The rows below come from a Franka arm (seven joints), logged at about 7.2 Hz.
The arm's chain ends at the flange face. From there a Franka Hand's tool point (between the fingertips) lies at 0.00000 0.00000 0.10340 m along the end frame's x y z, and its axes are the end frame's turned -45 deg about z.
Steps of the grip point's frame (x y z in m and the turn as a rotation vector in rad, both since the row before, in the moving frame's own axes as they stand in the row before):
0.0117, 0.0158, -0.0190, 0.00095, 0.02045, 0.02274
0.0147, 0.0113, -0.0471, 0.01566, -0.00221, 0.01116
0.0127, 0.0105, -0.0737, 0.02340, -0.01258, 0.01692
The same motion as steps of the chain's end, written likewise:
0.0180, 0.0044, -0.0190, 0.01513, 0.01379, 0.02274
0.0197, -0.0014, -0.0471, 0.00951, -0.01264, 0.01116
0.0190, -0.0007, -0.0737, 0.00765, -0.02544, 0.01692

